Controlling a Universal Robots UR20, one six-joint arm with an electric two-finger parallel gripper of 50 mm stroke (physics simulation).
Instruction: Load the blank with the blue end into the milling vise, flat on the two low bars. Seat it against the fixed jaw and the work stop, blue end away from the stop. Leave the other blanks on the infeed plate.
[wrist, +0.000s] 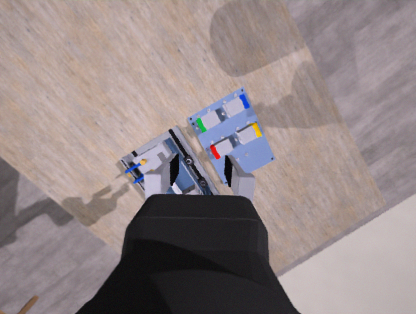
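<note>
The blank with the blue end (234, 106) lies on the blue infeed plate (260, 158), at the plate's upper right corner, its blue end toward the plate's right edge. The blanks with a green end (210, 120), a yellow end (246, 133) and a red end (222, 147) lie on the same plate. The milling vise (172, 134) stands left of the plate, partly hidden behind the left finger and the gripper body. My gripper (201, 163) is open and empty, high above the vise and the plate's lower left side.
Two blue rods (135, 167) with yellow tips stick out at the vise's left side. The wooden table top (100, 60) ends at a diagonal right edge, with grey floor (365, 75) beyond. A pale surface (370, 265) lies at the lower right. Shadows fall near the plate.
</note>
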